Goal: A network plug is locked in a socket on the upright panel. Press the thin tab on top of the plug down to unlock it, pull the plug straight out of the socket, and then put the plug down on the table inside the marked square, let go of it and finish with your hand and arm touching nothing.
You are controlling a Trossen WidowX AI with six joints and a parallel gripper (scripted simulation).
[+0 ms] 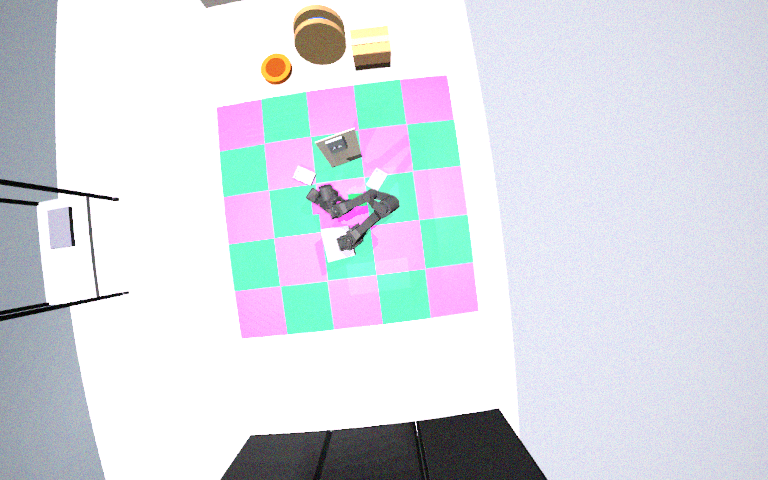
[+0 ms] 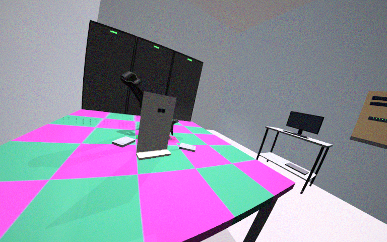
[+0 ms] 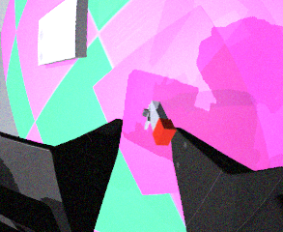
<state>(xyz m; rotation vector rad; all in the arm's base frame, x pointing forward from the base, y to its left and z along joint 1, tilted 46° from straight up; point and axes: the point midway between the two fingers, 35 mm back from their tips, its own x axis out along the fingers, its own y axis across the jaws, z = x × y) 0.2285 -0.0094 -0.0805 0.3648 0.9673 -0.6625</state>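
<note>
Now: gripper tip 10 mm above the plug. From my gripper tip the other things lie so: upright panel: 180 mm to the right, 170 mm ahead, 120 mm above; then marked square: 20 mm below.
</note>
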